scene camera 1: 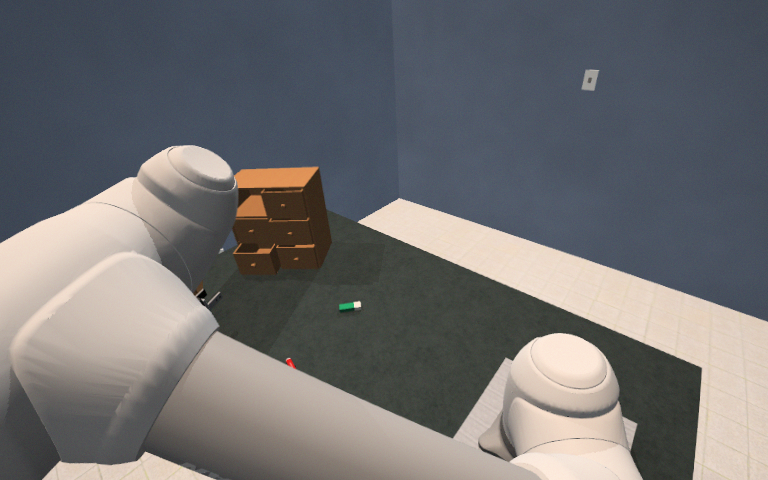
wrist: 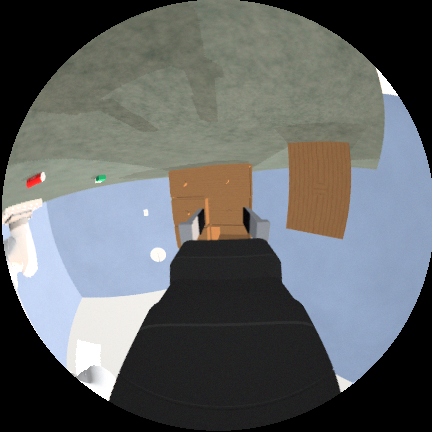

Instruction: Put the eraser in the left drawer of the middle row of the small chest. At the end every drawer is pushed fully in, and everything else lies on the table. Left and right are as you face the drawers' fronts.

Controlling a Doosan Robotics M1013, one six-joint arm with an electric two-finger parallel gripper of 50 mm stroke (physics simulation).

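Frame: origin at the arm's base, x ahead, y left, z up, level; metres.
Where they show: gripper, fingertip midpoint: (scene camera 1: 212,293) (wrist: 223,215).
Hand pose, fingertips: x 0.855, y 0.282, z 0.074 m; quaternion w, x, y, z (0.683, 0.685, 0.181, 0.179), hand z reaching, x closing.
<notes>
After its pixels a point has its place.
The eraser (scene camera 1: 349,306) @(x 0.588, y -0.008, z -0.019 m) (wrist: 101,178) @(x 0.607, y 0.015, z -0.020 m), green with a white end, lies on the dark table (scene camera 1: 430,339) @(x 0.332, y -0.078, z -0.032 m) in front of and to the right of the small brown chest (scene camera 1: 325,226) (wrist: 217,192). The left drawer of the middle row (scene camera 1: 260,232) @(x 0.981, y 0.045, z 0.121 m) looks in or nearly in. The left drawer of the bottom row (scene camera 1: 260,264) @(x 0.951, y 0.090, z 0.021 m) is pulled partly out, its open top showing. The top row's left compartment (scene camera 1: 253,204) @(x 1.077, y 0.005, z 0.185 m) is open, without a drawer front. My gripper (scene camera 1: 208,298) @(x 0.855, y 0.282, z 0.074 m) (wrist: 223,215) @(x 0.855, y 0.282, z 0.074 m) is open and empty, pointed at the chest front from some distance. Its body is mostly hidden in the scene view.
A red cylinder (scene camera 1: 290,363) @(x 0.544, y 0.231, z -0.017 m) (wrist: 35,180) with a white end lies on the table, partly behind my arm (scene camera 1: 317,407) @(x 0.134, y 0.347, z 0.426 m) in the scene view. A brown wooden panel (wrist: 320,187) @(x 0.954, y 0.364, z 0.035 m) stands beside the chest in the wrist view. The robot's pale base plate (scene camera 1: 481,401) @(x 0.130, y 0.003, z -0.006 m) is on the table.
</notes>
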